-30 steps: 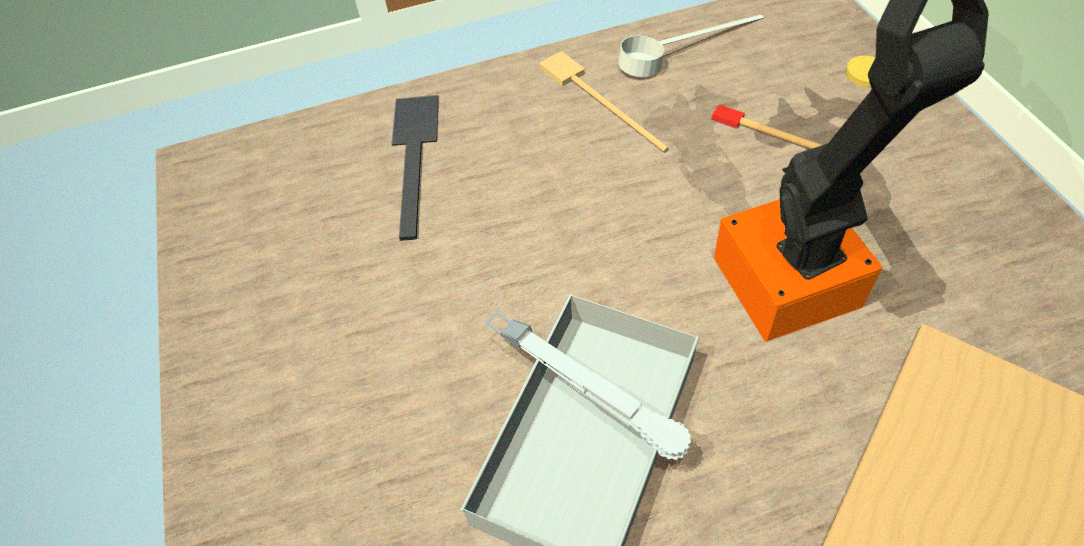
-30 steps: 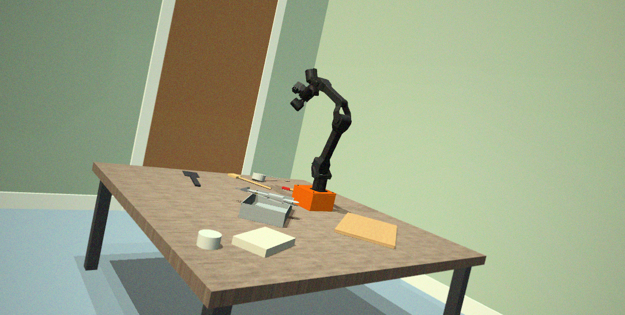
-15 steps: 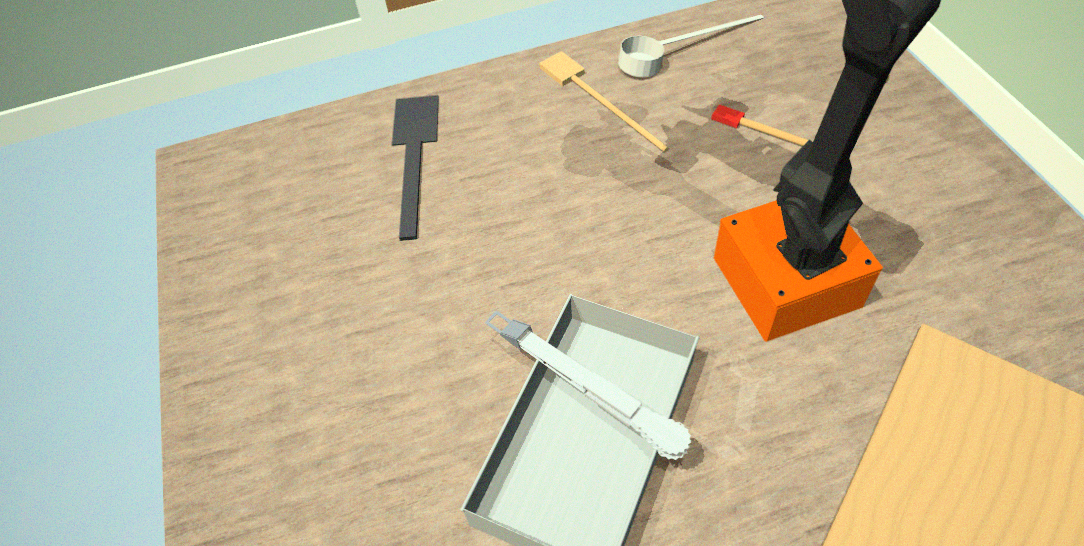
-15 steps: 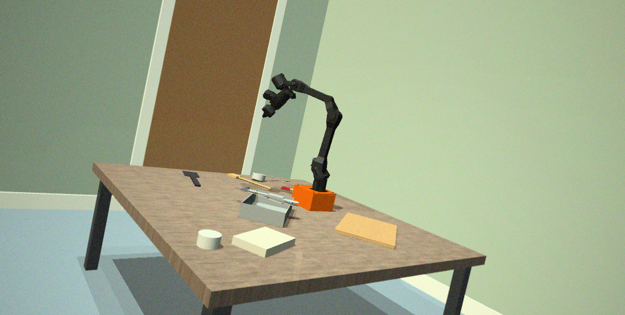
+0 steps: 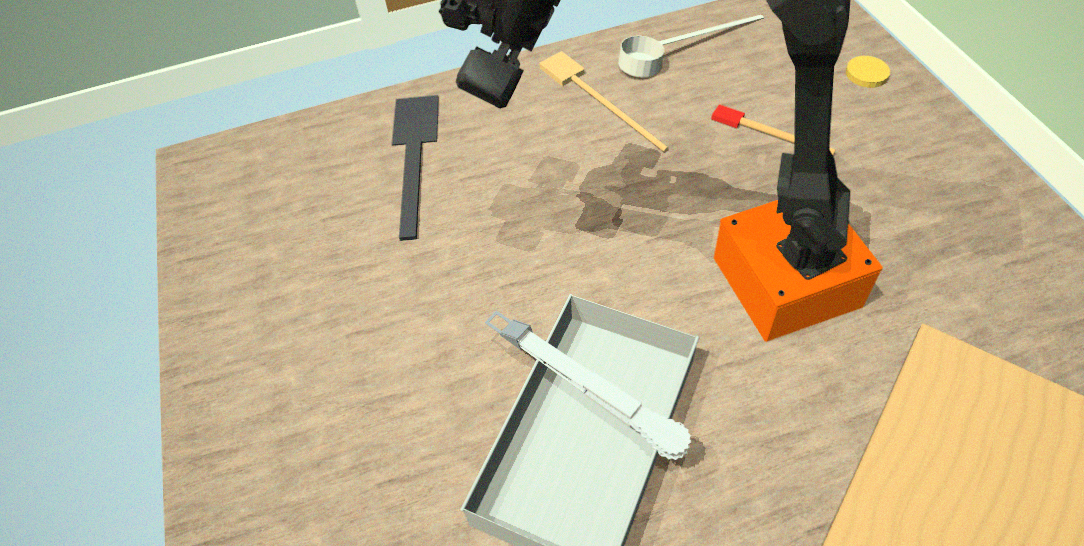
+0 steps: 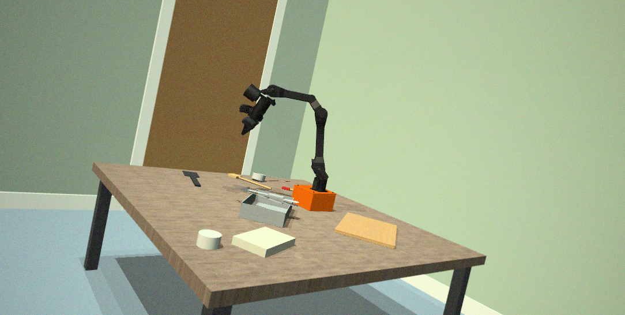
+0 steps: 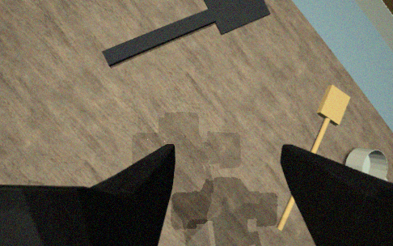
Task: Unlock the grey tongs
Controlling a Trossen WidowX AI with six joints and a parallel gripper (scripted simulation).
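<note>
Now: gripper tip 36 cm to the right of the roasting tin, 25 cm above it and 8 cm short of it. Also, from my gripper tip: yellow disc (66 cm behind, 27 cm below, 1 cm to the left); then black spatula (28 cm below, 20 cm to the right, 10 cm ahead); then red-headed spatula (41 cm behind, 27 cm below, 3 cm to the left).
</note>
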